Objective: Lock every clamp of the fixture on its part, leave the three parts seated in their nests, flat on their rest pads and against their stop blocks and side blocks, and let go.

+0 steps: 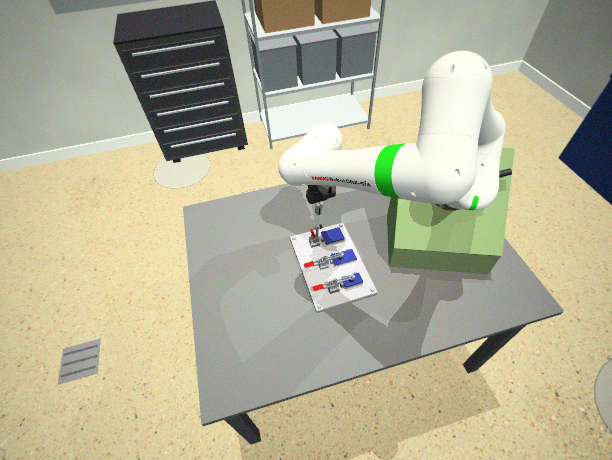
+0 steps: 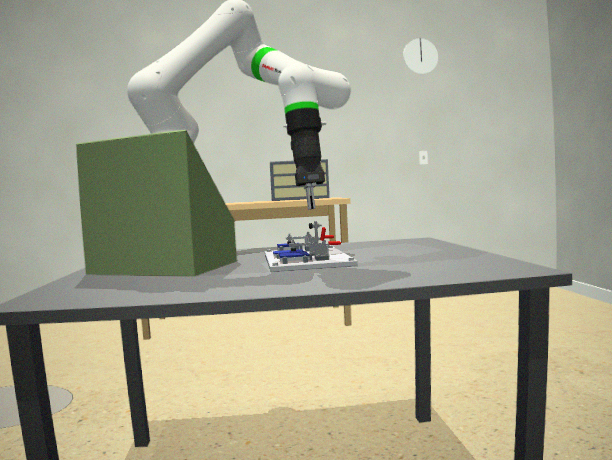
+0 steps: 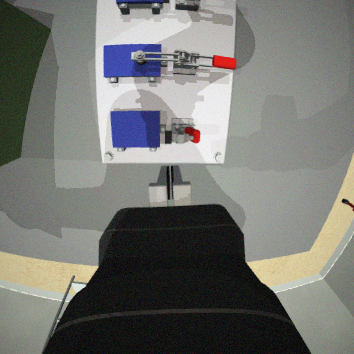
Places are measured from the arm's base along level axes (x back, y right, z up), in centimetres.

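Where they show: gripper, between the fingertips: [image 1: 317, 212] [image 2: 311, 209] [image 3: 169, 175]; arm's base, origin of its link: [image 2: 154, 174].
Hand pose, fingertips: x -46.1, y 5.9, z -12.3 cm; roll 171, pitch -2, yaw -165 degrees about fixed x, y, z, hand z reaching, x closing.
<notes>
Each offset is from my fingertips to the top centre of the thing. "pt": to the spot under its first point. Level surfaces: height alone.
The white fixture plate @[dx +3.3, dy -13.7, dz -14.4 cm] [image 1: 310, 280] [image 2: 345, 263] [image 3: 200, 100] lies on the table. The blue part @[dx +5.7, dy -2.0, dz -12.3 cm] [image 1: 333, 235] [image 3: 135, 129] at its end nearest the gripper lies flat beside a clamp @[pt dx -1.4, dy -2.9, dz -10.8 cm] [image 1: 315, 236] [image 2: 316, 242] [image 3: 183, 131] whose arm stands up, off the part, with its red handle raised. The middle blue part @[dx +8.5, dy -12.6, dz -12.8 cm] [image 1: 348, 257] [image 3: 117, 62] and the far blue part @[dx +9.7, dy -23.6, dz -11.8 cm] [image 1: 356, 281] [image 3: 140, 1] lie flat. Their clamps @[pt dx +1.0, dy -14.7, dz -10.9 cm] [image 1: 326, 262] [image 3: 185, 59] @[dx +6.6, dy -24.2, dz -8.2 cm] [image 1: 335, 285] have arms down over them and red handles lying out flat. My gripper [image 1: 318, 213] [image 2: 311, 207] [image 3: 169, 175] is shut and empty, above the raised clamp's end of the plate.
The grey table @[dz -15.9 cm] [image 1: 250, 320] [image 2: 200, 295] bears the fixture. The green robot pedestal [image 1: 445, 257] [image 2: 140, 205] [image 3: 17, 85] stands beside the plate, on the side of the blue parts. A drawer cabinet [image 1: 175, 75] and a shelf rack stand by the wall behind.
</notes>
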